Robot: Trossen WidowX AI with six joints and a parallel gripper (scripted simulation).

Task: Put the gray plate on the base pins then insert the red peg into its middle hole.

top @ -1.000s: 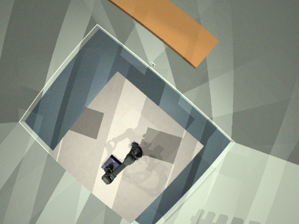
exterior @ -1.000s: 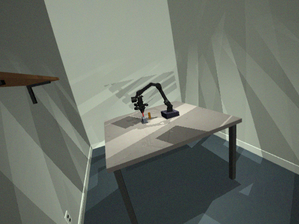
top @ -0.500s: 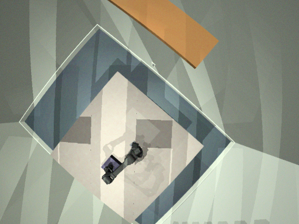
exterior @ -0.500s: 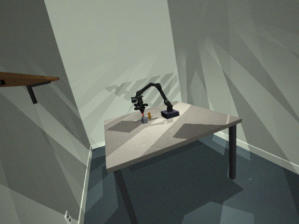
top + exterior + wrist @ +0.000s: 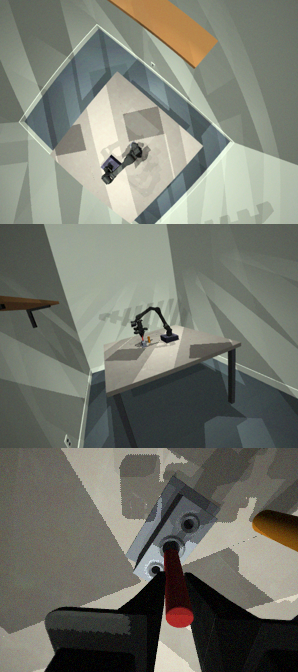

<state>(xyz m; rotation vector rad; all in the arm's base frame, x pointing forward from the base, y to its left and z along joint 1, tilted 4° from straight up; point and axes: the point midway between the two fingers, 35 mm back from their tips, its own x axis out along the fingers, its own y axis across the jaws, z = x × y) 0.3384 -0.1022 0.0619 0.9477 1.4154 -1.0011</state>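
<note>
Now: gripper tip 70 mm above the gray plate. Also, from my gripper tip: red peg: right at my gripper tip; then orange object: 110 mm behind, 60 mm to the right, 70 mm below.
</note>
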